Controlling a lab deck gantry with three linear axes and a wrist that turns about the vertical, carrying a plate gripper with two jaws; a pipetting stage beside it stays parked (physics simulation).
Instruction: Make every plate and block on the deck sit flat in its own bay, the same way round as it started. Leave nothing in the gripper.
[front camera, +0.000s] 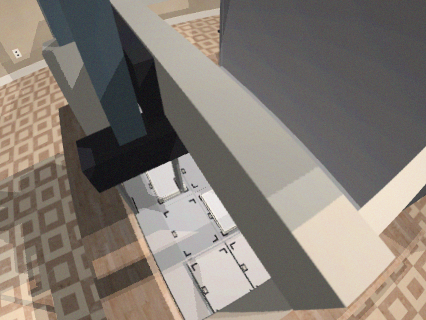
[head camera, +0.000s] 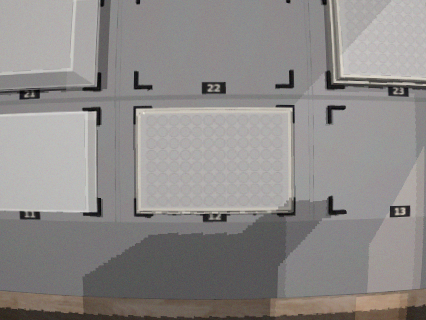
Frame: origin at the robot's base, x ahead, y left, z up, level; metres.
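Seen in the pictures: gripper, between the fingertips: (front camera: 156, 196).
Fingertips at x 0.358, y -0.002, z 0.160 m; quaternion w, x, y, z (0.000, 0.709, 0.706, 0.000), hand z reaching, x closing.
Pixels of each thing's top centre, then the offset from my fingertips to it. "*": a spot on its surface instead.
- pale plate with round wells, centre of its top: (head camera: 214, 160) (front camera: 164, 177) dx -0.130, dy +0.045, dz -0.146 m
- smooth white plate, centre of its top: (head camera: 18, 162) dx -0.294, dy +0.045, dz -0.146 m
- taller pale block, a spot on its surface: (head camera: 35, 37) * dx -0.262, dy +0.138, dz -0.118 m
- welled plate, centre of its top: (head camera: 405, 34) (front camera: 225, 205) dx +0.034, dy +0.152, dz -0.146 m
A pale plate with round wells (front camera: 161, 181) (head camera: 214, 162) lies in bay 12, within its corner marks. The gripper (front camera: 181, 185) is low over this plate in the front view. One grey jaw shows near the plate's right side; the other is hidden, so its opening cannot be told. In the head view, a smooth white plate (head camera: 42, 160) lies in bay 11 and a taller pale block (head camera: 35, 37) stands in bay 21, both partly cut off. A welled plate (front camera: 217, 211) (head camera: 387, 42) lies in bay 23, partly shown.
A wide pale beam (front camera: 240, 125) crosses the front view and hides much of the deck. The black gripper carriage (front camera: 130, 155) hangs over the near left part. A dark grey panel (front camera: 325, 90) stands behind the beam. Bays 13 and 22 show their corner marks.
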